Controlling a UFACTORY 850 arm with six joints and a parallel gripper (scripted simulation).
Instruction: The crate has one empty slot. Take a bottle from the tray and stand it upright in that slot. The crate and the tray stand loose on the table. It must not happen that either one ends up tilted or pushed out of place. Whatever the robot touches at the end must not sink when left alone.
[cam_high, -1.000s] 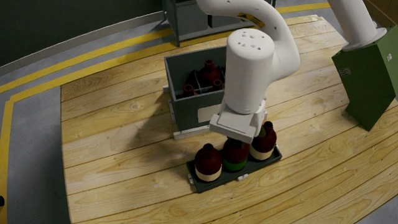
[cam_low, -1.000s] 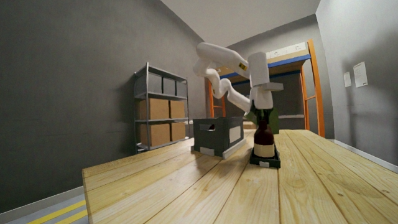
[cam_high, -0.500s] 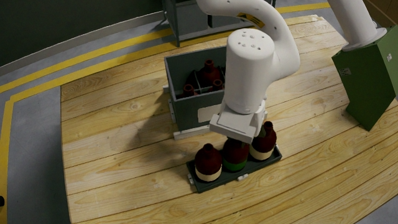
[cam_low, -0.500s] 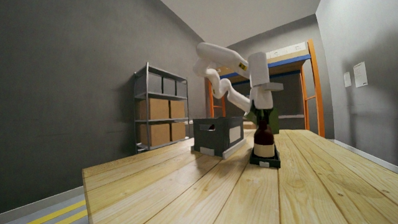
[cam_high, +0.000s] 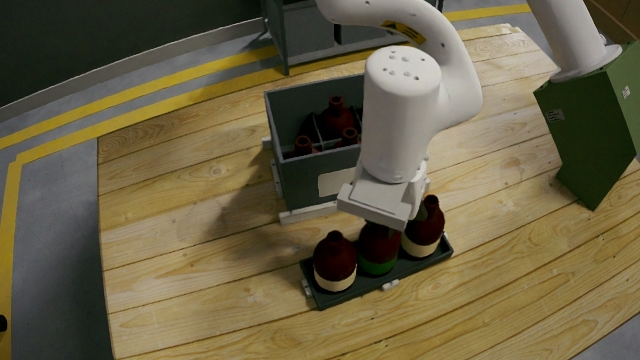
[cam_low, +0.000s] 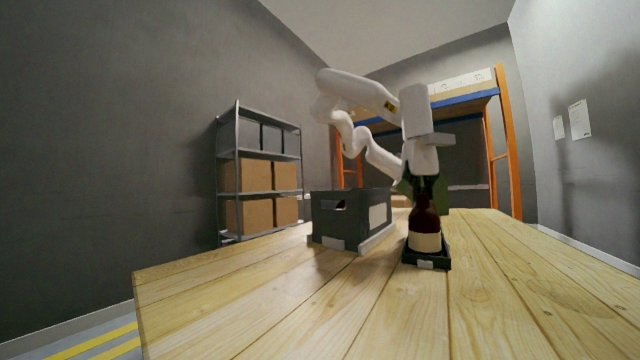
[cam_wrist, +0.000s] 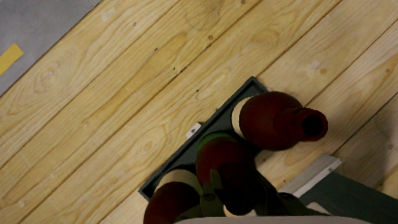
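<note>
Right now the bottle is 70 mm below my hand. From my hand the other things lie so: crate (230 mm to the right, 70 mm below, 30 mm behind); then dark tray (140 mm below).
</note>
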